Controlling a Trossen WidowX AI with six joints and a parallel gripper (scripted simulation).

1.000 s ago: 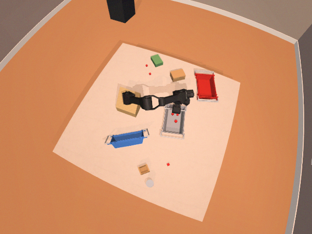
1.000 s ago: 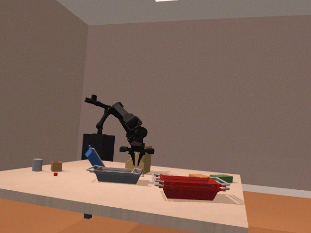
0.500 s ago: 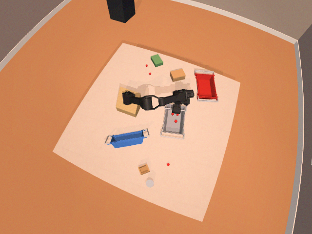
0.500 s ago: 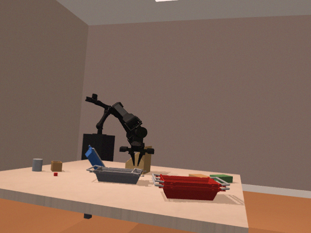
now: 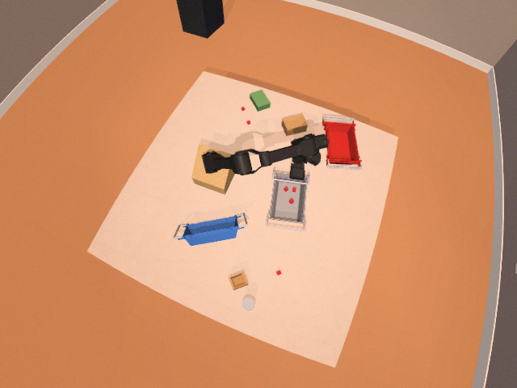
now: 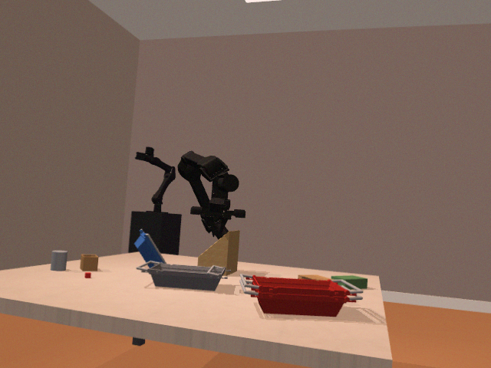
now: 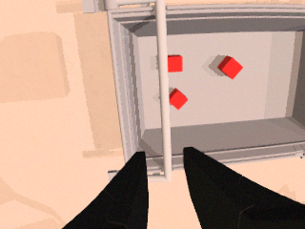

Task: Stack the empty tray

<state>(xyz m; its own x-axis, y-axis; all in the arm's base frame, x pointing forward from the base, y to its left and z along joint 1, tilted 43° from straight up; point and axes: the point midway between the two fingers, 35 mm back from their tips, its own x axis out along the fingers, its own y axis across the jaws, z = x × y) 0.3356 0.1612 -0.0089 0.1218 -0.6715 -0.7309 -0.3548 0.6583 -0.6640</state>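
Right now the blue tray is 390 mm to the right of my gripper tip, 220 mm behind it and 100 mm below it. Round my gripper tip: orange block (330 mm to the left, 150 mm below, 140 mm behind); brown box (540 mm to the right, 160 mm below, 10 mm ahead); red cube (420 mm to the right, 170 mm below, 140 mm ahead).
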